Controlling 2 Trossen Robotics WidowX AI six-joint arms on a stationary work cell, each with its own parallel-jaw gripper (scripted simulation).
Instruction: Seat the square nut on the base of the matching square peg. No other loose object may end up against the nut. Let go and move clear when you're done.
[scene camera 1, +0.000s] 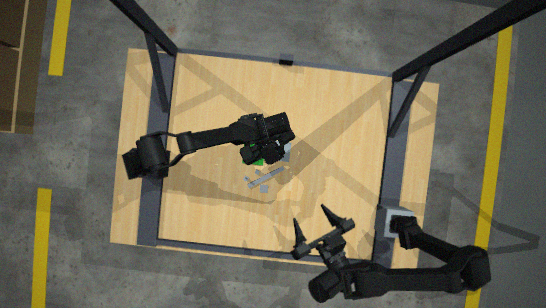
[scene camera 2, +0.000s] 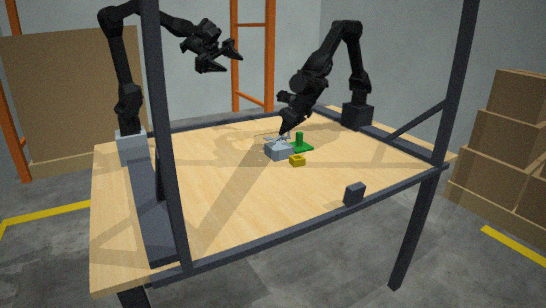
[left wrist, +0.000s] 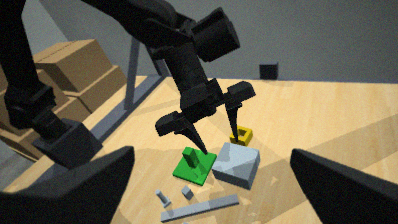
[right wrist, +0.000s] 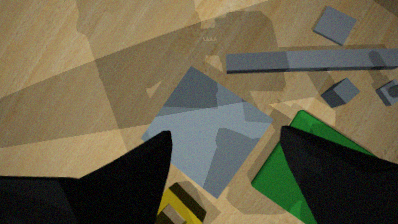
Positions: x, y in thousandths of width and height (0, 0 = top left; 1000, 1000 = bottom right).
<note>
I see my left gripper (scene camera 1: 563, 687), my right gripper (scene camera 1: 505, 495) and a long grey bar (left wrist: 582, 895).
My left gripper shows as well in scene camera 2 (scene camera 2: 431, 209) and in the left wrist view (left wrist: 536, 690). My right gripper is seen too in scene camera 2 (scene camera 2: 519, 430), in the left wrist view (left wrist: 557, 658) and in the right wrist view (right wrist: 567, 609).
</note>
